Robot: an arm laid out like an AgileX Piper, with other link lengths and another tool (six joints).
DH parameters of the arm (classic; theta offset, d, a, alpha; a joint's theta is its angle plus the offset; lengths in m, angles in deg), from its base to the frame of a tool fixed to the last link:
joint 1: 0 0.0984 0 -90
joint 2: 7.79 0 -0.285 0
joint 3: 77.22 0 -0.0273 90
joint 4: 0 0.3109 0 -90
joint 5: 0 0 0 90
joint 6: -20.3 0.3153 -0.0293 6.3
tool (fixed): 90 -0.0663 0 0
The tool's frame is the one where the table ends.
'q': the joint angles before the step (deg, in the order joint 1, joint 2, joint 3, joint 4, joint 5, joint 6). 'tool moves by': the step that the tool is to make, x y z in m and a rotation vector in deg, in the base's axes. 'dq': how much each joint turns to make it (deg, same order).
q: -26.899, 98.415, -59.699, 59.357, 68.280, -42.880
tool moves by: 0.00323, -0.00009, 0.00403, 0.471, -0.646, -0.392
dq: -0.001, 0.000, -0.247, 0.863, 0.001, -0.145
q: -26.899, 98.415, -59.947, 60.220, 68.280, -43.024
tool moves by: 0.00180, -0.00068, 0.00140, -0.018, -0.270, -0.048
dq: 0.000, 0.130, -0.346, 0.130, 0.000, -0.040
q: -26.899, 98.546, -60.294, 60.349, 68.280, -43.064
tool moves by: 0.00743, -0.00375, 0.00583, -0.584, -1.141, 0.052
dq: -0.001, 0.550, -1.759, 0.001, 0.001, -0.090
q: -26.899, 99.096, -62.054, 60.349, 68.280, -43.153
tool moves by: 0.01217, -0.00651, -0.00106, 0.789, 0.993, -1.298
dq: -0.001, 2.234, -2.696, 0.119, 0.000, 2.110
